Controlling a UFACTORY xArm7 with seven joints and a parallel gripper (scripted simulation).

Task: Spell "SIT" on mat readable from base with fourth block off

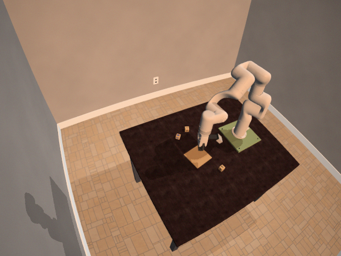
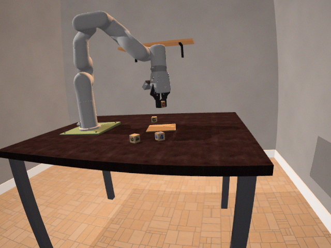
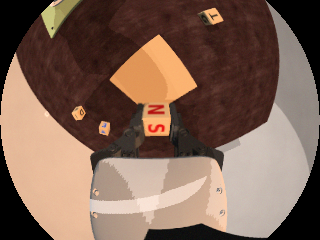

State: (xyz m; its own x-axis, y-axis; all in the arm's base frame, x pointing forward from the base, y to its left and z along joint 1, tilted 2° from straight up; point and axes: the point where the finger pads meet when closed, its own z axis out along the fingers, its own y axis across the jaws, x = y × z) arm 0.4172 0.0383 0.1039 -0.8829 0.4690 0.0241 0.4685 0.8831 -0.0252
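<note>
My hand is 12 cm above the tan mat.
</note>
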